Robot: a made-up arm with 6 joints. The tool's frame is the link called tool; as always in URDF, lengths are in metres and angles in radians. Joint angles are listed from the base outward. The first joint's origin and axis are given. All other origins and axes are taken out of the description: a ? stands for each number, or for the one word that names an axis. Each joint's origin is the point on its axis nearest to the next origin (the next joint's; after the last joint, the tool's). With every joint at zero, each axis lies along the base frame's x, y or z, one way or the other. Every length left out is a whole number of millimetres.
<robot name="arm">
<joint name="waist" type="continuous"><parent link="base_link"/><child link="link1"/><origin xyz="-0.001 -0.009 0.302" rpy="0 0 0"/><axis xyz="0 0 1"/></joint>
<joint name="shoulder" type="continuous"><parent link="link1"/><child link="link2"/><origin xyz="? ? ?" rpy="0 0 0"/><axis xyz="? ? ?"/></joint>
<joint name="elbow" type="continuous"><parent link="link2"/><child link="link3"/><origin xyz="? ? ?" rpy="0 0 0"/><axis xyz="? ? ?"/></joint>
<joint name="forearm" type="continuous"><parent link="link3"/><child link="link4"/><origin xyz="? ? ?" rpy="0 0 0"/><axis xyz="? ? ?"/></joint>
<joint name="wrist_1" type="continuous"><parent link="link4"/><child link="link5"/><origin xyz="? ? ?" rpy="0 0 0"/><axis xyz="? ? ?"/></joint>
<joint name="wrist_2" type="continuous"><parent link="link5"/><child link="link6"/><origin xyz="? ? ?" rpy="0 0 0"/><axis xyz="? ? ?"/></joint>
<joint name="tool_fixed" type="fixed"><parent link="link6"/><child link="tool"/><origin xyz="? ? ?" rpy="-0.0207 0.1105 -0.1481"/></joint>
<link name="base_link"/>
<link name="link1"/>
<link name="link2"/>
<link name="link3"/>
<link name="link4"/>
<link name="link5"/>
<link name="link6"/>
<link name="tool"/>
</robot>
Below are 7 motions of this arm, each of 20 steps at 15 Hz.
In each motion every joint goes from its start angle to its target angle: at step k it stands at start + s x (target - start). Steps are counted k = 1, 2, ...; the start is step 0. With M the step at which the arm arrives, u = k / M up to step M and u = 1 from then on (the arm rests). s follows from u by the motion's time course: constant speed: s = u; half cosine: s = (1 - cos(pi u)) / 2; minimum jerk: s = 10 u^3 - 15 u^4 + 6 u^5.
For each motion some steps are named. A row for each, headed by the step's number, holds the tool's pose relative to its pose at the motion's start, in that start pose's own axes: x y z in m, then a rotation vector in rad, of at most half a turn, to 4 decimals.
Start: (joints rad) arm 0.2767 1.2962 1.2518 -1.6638 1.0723 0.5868
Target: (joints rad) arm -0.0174 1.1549 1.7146 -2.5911 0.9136 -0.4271
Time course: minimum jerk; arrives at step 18
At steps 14, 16, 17, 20:
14: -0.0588 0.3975 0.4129 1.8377 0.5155 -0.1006
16: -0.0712 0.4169 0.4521 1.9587 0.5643 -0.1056
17: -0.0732 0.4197 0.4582 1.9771 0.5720 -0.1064
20: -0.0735 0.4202 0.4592 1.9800 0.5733 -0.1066

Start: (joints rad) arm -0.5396 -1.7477 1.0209 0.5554 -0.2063 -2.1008
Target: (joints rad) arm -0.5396 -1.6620 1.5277 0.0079 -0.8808 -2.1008
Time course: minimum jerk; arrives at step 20
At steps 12, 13, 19, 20:
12: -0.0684 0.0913 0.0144 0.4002 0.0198 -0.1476
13: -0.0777 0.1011 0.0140 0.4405 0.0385 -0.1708
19: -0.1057 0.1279 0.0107 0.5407 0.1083 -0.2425
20: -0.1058 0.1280 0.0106 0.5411 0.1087 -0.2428

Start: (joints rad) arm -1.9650 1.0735 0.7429 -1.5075 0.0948 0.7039
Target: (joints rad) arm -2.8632 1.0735 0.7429 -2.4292 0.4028 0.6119
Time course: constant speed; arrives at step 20
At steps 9, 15, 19, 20:
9: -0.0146 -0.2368 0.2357 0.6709 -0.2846 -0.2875
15: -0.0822 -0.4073 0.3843 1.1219 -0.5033 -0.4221
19: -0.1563 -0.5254 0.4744 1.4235 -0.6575 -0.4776
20: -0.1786 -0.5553 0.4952 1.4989 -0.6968 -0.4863

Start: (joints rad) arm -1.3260 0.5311 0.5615 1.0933 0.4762 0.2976
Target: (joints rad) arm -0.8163 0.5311 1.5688 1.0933 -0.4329 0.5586
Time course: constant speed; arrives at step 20
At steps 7, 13, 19, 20:
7: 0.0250 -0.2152 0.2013 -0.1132 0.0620 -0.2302
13: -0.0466 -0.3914 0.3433 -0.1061 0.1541 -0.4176
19: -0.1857 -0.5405 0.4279 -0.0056 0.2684 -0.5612
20: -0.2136 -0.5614 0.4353 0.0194 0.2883 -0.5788

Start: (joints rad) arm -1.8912 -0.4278 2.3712 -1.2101 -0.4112 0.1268
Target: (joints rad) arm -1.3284 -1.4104 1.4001 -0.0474 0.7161 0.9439
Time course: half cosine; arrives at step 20
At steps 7, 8, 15, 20:
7: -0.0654 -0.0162 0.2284 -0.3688 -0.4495 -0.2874
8: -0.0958 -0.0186 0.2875 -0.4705 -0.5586 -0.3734
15: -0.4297 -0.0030 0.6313 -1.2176 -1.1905 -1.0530
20: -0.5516 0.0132 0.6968 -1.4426 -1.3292 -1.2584

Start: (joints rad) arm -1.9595 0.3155 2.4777 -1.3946 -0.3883 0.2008
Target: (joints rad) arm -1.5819 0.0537 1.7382 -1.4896 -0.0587 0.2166
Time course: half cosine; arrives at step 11
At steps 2, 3, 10, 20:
2: 0.0049 -0.0209 -0.0062 0.0511 -0.0225 -0.0270
3: 0.0098 -0.0446 -0.0150 0.1108 -0.0478 -0.0595
10: 0.0182 -0.1882 -0.1565 0.6081 -0.2081 -0.3782
20: 0.0177 -0.1901 -0.1612 0.6200 -0.2105 -0.3871

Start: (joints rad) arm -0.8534 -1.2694 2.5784 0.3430 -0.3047 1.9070
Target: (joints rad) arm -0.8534 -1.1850 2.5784 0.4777 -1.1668 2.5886
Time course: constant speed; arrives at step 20
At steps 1, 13, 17, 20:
1: -0.0014 0.0029 0.0028 -0.0428 -0.0222 0.0395
13: -0.0227 0.0366 0.0355 -0.5217 -0.3825 0.4786
17: -0.0318 0.0471 0.0459 -0.6586 -0.5396 0.6093
20: -0.0393 0.0545 0.0534 -0.7506 -0.6690 0.7017

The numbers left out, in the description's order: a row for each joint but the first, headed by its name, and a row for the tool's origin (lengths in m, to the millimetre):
shoulder: xyz -0.003 -0.027 0, axis 0 1 0
elbow: xyz 0.01 0 0.426, axis 0 -1 0
forearm: xyz 0.704 0 0.022, axis -1 0 0
wrist_1: xyz 0 -0.185 -0.006, axis 0 -1 0
wrist_2: xyz 0.03 0 -0.018, axis -1 0 0
tool: xyz 0 -0.011 -0.011

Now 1 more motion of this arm.
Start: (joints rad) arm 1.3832 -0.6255 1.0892 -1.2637 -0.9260 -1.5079
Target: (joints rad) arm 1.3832 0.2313 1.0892 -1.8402 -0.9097 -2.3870
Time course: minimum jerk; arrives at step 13
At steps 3, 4, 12, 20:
3: 0.0205 -0.0209 0.0721 0.1584 0.0210 -0.0010
4: 0.0392 -0.0479 0.1471 0.3267 0.0410 0.0019
12: 0.0667 -0.5003 0.7193 1.8673 0.1725 0.2482
20: 0.0663 -0.5033 0.7214 1.8746 0.1732 0.2506

